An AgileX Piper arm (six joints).
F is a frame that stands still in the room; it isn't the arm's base.
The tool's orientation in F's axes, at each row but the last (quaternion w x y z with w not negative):
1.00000 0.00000 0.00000 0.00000
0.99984 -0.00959 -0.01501 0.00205
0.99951 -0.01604 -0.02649 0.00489
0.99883 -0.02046 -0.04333 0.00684
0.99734 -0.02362 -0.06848 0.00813
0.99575 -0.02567 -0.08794 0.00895
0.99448 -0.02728 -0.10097 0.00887
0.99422 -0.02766 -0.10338 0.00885
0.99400 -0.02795 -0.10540 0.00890
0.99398 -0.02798 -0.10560 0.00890
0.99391 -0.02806 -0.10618 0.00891
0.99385 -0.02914 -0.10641 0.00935
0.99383 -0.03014 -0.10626 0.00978
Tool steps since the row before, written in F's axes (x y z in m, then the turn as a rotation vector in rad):
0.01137 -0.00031 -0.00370 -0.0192 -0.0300 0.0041
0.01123 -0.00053 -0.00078 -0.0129 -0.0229 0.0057
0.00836 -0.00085 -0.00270 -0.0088 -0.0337 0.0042
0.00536 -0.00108 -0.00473 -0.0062 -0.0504 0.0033
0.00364 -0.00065 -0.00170 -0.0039 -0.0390 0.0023
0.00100 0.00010 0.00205 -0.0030 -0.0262 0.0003
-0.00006 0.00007 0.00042 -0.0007 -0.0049 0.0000
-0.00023 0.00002 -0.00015 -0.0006 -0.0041 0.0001
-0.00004 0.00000 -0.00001 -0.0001 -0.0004 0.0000
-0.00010 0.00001 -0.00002 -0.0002 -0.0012 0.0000
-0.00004 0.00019 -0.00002 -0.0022 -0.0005 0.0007
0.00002 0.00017 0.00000 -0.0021 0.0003 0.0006
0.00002 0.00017 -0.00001 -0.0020 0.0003 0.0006
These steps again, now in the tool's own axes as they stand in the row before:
0.01137 -0.00031 -0.00370 -0.0192 -0.0300 0.0041
0.01120 -0.00056 -0.00113 -0.0128 -0.0230 0.0056
0.00820 -0.00084 -0.00317 -0.0089 -0.0337 0.0036
0.00491 -0.00095 -0.00522 -0.0067 -0.0504 0.0018
0.00336 -0.00061 -0.00221 -0.0043 -0.0390 0.0010
0.00134 -0.00002 0.00184 -0.0035 -0.0261 -0.0005
0.00003 0.00005 0.00043 -0.0008 -0.0049 -0.0001
-0.00026 0.00003 -0.00010 -0.0007 -0.0041 0.0000
-0.00004 0.00000 0.00000 -0.0001 -0.0004 0.0000
-0.00010 0.00001 0.00000 -0.0002 -0.0012 0.0000
-0.00004 0.00019 0.00000 -0.0020 -0.0005 0.0011
0.00002 0.00017 0.00001 -0.0019 0.0003 0.0010
0.00002 0.00017 0.00000 -0.0018 0.0003 0.0010

